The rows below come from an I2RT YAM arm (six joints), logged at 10 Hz.
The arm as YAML. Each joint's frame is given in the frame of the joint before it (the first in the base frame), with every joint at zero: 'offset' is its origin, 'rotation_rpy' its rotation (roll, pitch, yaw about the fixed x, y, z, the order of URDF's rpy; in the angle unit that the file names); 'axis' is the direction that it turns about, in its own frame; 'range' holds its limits. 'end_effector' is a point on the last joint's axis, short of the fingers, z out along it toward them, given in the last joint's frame.
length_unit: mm
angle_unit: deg
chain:
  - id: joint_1
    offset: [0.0, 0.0, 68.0]
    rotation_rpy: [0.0, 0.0, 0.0]
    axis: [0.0, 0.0, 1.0]
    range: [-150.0, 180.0]
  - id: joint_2
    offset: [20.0, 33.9, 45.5]
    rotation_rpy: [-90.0, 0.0, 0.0]
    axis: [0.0, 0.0, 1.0]
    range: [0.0, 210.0]
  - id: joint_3
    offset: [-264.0, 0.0, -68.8]
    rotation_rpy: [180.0, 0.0, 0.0]
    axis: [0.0, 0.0, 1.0]
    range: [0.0, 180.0]
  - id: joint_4
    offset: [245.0, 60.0, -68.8]
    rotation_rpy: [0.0, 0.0, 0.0]
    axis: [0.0, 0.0, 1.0]
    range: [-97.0, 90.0]
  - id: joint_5
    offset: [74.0, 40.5, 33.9]
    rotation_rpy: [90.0, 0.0, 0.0]
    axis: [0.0, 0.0, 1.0]
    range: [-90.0, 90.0]
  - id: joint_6
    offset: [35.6, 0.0, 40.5]
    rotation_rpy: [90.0, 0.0, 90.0]
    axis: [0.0, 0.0, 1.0]
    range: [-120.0, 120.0]
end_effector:
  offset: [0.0, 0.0, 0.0]
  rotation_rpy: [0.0, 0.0, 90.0]
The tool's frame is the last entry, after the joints.
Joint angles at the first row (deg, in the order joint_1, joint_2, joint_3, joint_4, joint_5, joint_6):
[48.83 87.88 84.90 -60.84 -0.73 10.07]
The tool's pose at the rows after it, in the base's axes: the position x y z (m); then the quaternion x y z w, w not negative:
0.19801 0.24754 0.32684 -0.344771 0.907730 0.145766 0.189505
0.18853 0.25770 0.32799 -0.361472 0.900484 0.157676 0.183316
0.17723 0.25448 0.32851 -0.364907 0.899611 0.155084 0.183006
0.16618 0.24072 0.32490 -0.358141 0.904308 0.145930 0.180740
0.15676 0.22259 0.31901 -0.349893 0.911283 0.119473 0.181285
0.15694 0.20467 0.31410 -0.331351 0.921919 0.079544 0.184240
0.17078 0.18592 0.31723 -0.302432 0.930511 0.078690 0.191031
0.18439 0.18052 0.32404 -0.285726 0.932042 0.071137 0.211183
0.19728 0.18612 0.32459 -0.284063 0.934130 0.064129 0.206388
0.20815 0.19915 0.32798 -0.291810 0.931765 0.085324 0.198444
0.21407 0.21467 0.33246 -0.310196 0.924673 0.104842 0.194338
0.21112 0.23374 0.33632 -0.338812 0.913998 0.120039 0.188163
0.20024 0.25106 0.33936 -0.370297 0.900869 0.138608 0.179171
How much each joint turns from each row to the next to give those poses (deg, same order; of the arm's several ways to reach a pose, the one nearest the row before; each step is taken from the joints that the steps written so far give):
[2.13 1.81 1.66 1.44 -2.70 0.13]
[2.37 0.46 0.68 -0.01 -0.89 0.45]
[1.41 -1.92 -1.74 -0.31 0.78 0.80]
[0.34 -3.61 -4.04 -0.36 1.08 1.01]
[-0.21 -3.89 -4.39 -1.18 2.66 0.36]
[-1.81 -2.35 -2.65 -1.94 3.69 -0.09]
[-5.21 -1.38 -0.48 -0.07 -0.88 -1.52]
[-2.90 0.76 1.82 0.73 1.01 -1.26]
[-1.08 3.15 2.81 -0.47 0.05 -0.80]
[0.03 3.63 3.89 0.00 -2.70 -0.33]
[1.08 3.20 3.90 -0.11 -2.19 -0.74]
[2.67 2.66 3.47 -0.61 -1.45 -0.59]
[3.33 1.43 2.12 -0.49 -1.73 -0.28]

